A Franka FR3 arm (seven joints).
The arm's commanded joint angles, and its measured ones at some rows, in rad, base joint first. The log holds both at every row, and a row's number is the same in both.
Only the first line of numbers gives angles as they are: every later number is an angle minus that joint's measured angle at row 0.
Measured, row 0:
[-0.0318 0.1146 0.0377 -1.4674 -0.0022 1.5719 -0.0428]
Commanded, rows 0 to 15:
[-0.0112 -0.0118 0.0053 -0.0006 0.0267 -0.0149 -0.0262]
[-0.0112 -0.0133 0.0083 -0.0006 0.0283 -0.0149 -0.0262]
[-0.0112 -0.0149 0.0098 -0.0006 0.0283 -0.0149 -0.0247]
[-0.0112 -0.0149 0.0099 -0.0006 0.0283 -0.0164 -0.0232]
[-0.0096 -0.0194 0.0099 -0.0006 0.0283 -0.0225 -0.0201]
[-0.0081 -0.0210 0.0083 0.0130 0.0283 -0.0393 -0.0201]
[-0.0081 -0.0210 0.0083 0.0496 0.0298 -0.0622 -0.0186]
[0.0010 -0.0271 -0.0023 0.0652 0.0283 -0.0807 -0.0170]
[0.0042 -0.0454 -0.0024 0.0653 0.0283 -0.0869 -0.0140]
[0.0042 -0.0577 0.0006 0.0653 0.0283 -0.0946 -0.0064]
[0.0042 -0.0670 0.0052 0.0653 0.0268 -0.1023 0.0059]
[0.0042 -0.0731 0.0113 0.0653 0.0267 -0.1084 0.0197]
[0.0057 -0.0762 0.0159 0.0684 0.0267 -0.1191 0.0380]
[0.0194 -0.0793 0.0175 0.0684 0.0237 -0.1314 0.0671]
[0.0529 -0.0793 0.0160 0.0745 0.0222 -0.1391 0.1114]
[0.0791 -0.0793 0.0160 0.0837 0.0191 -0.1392 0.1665]
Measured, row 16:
[0.0171 -0.0776 0.0147 0.0664 0.0003 -0.1143 0.0427]
